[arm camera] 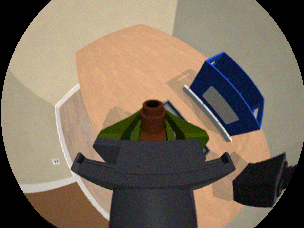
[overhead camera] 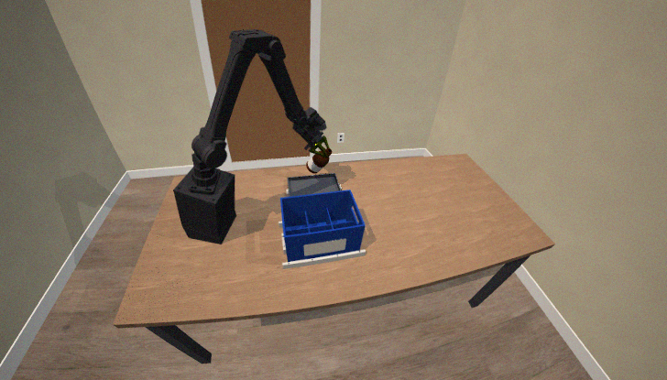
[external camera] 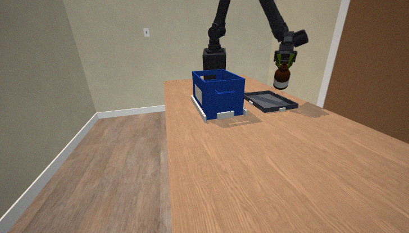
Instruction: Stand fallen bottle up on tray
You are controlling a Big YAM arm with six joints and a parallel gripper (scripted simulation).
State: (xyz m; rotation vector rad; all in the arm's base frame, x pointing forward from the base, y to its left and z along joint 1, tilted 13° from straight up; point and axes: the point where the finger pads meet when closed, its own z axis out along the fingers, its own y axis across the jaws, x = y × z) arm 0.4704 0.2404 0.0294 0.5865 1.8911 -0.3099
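Now: the brown bottle 4 cm below my hand, 3 cm behind it and 2 cm to the left of it. From my hand the other things lie so: dark grey tray (18 cm below, 6 cm behind, 3 cm to the right); then blue crate (33 cm to the right, 11 cm below, 6 cm behind).
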